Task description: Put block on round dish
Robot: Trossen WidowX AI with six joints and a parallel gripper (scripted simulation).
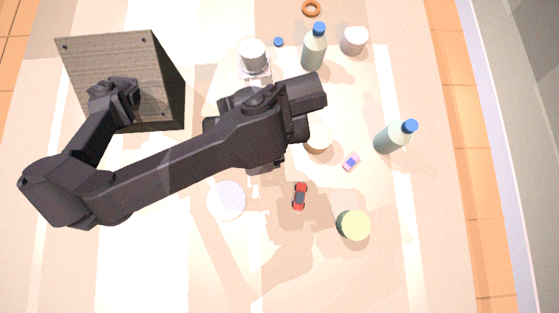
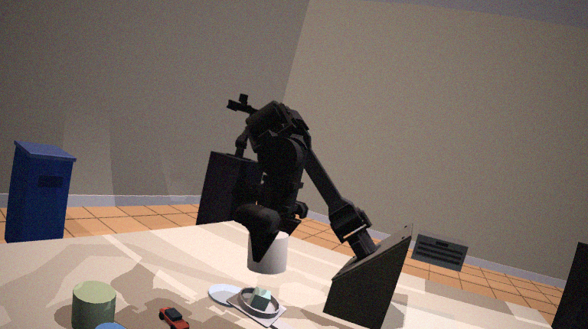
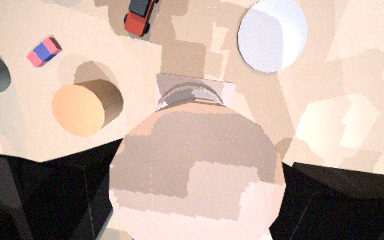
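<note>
Right now the teal block is 1 cm to the left of my gripper tip and 8 cm below it. Round my gripper tip: tan cylinder (16 cm ahead, 6 cm to the left, 13 cm below); red toy car (10 cm ahead, 10 cm to the right, 16 cm below); small balance (1 cm behind, 13 cm to the left, 15 cm below).
</note>
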